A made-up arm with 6 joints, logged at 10 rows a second.
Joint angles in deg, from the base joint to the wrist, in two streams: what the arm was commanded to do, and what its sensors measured. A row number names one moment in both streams.
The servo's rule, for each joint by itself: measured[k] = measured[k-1] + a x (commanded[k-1-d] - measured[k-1]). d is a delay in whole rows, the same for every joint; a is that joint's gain. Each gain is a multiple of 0.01, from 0.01 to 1. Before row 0 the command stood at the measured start. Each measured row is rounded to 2 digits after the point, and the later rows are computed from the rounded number. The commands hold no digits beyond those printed.
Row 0, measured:
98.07 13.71 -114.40 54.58 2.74 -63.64
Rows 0 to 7, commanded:
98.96 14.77 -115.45 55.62 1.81 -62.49
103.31 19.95 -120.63 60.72 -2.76 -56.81
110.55 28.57 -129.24 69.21 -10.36 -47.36
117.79 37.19 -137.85 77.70 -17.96 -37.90
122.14 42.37 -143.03 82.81 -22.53 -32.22
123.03 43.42 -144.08 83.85 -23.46 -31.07
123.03 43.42 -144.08 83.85 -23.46 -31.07
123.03 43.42 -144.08 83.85 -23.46 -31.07
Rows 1 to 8, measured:
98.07 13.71 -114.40 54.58 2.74 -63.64
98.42 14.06 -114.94 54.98 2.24 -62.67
100.33 16.00 -117.84 57.16 -0.46 -57.75
104.32 20.15 -123.65 61.74 -5.81 -49.02
109.57 25.77 -130.89 67.80 -12.37 -39.68
114.47 31.25 -137.08 73.50 -17.86 -33.41
117.81 35.27 -140.65 77.43 -20.88 -31.44
119.85 37.96 -142.40 79.87 -22.27 -31.13
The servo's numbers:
d 1
a 0.39 0.33 0.51 0.38 0.54 0.84

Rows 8 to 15, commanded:
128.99 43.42 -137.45 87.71 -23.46 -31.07
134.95 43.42 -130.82 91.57 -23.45 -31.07
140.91 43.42 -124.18 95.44 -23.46 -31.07
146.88 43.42 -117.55 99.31 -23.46 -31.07
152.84 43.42 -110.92 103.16 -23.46 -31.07
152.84 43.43 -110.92 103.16 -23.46 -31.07
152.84 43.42 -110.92 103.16 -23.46 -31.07
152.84 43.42 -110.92 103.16 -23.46 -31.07
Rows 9 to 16, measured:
121.09 39.76 -143.26 81.38 -22.91 -31.08
124.17 40.97 -140.30 83.79 -23.21 -31.07
128.37 41.78 -135.47 86.75 -23.34 -31.07
133.26 42.32 -129.71 90.05 -23.40 -31.07
138.57 42.68 -123.51 93.57 -23.43 -31.07
144.14 42.92 -117.09 97.21 -23.45 -31.07
147.53 43.09 -113.94 99.47 -23.46 -31.07
149.60 43.20 -112.40 100.87 -23.46 -31.07

